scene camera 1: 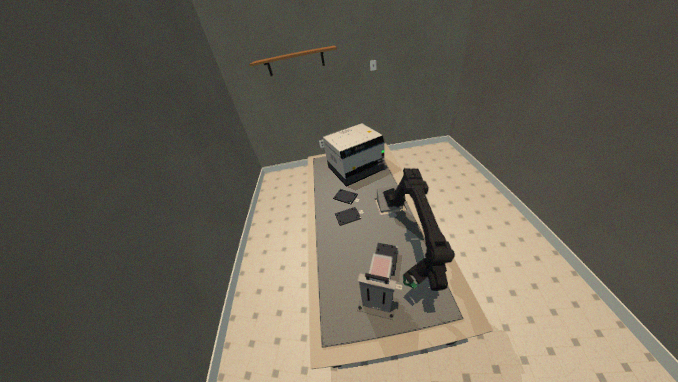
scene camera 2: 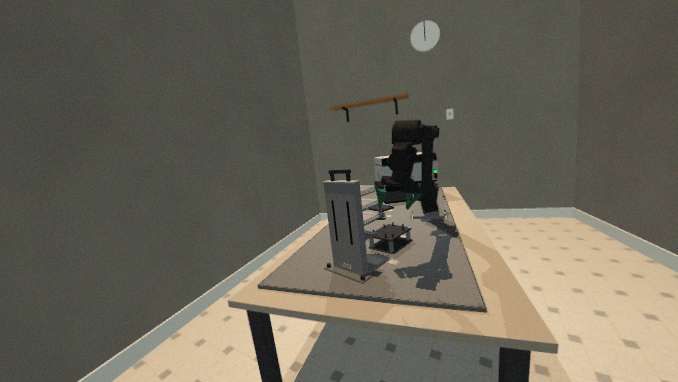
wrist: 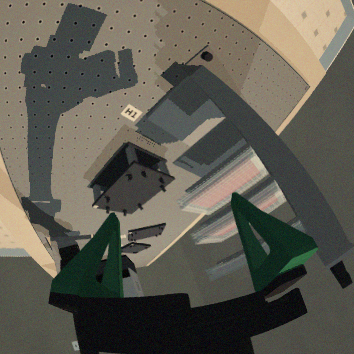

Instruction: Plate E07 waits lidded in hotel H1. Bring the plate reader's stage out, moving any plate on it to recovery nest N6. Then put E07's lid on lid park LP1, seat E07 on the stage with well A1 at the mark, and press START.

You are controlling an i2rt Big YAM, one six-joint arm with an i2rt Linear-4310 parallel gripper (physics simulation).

Observation:
My gripper (scene camera 2: 393, 208) is open, with nothing in its grasp.
My gripper also shows in the wrist view (wrist: 173, 207).

